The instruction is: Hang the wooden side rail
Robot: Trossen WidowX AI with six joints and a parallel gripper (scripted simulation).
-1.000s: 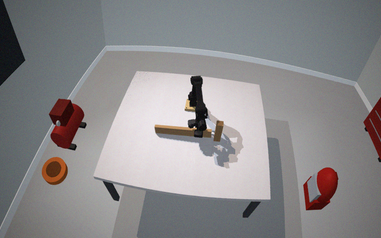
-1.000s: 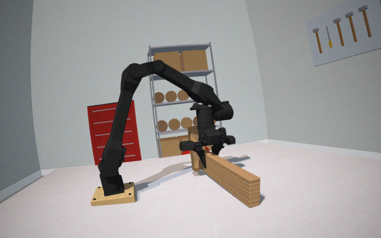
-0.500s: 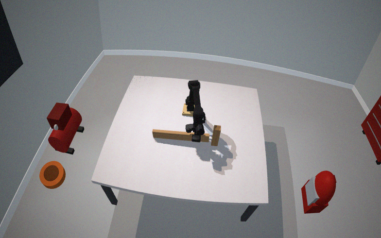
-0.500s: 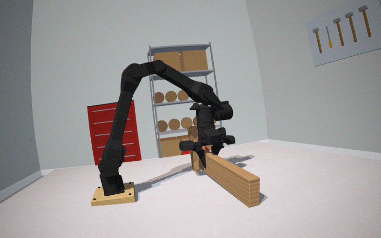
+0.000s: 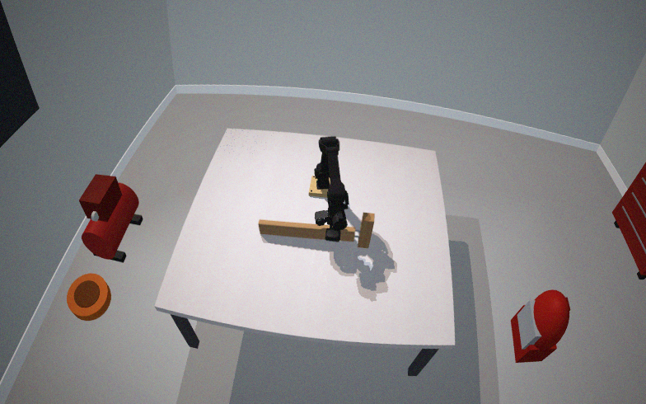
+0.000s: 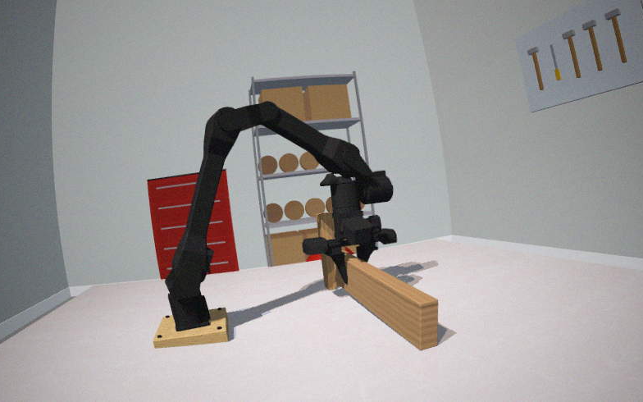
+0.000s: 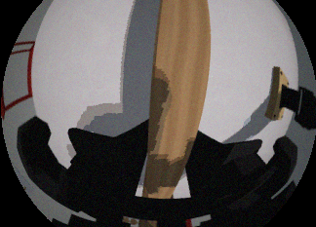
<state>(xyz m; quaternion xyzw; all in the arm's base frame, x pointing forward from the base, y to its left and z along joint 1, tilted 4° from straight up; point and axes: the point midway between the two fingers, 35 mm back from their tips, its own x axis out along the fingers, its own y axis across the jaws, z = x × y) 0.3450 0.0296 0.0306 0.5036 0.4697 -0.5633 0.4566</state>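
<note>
My gripper tip is 140 mm to the right of the headboard post, 40 mm below it and 20 mm short of it.
</note>
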